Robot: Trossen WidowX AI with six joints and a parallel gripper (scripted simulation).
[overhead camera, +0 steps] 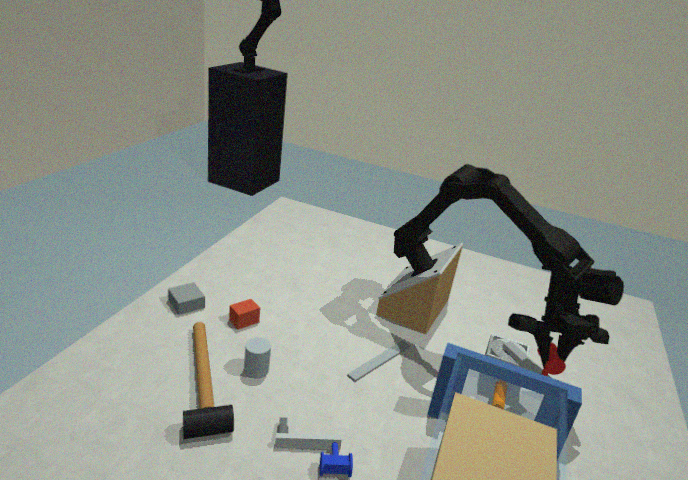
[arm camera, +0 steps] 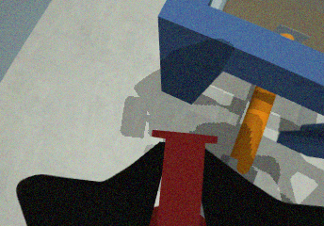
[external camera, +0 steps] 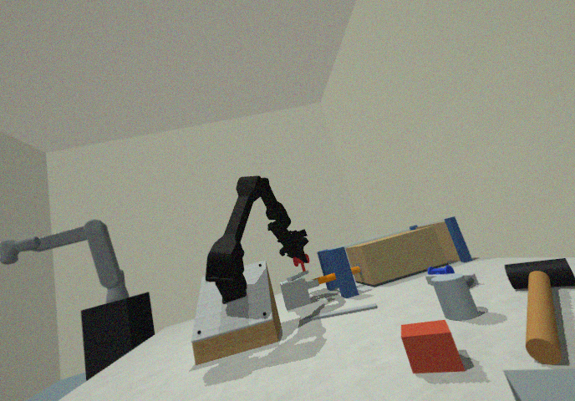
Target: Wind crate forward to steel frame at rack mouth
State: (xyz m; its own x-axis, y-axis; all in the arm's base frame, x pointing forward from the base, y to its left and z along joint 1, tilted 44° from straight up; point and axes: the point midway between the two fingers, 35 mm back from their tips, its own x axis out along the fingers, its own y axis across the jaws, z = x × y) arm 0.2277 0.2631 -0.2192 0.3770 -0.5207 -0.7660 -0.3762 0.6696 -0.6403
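Right now the red-knobbed crank handle is 4 cm behind my gripper tip, 4 cm to the right of it and 3 cm below it. Also, from my gripper tip: blue steel frame 8 cm ahead, 8 cm to the right, 3 cm below; then red knob 2 cm behind, 1 cm to the right; then winch 9 cm behind, 10 cm to the right, 10 cm below.
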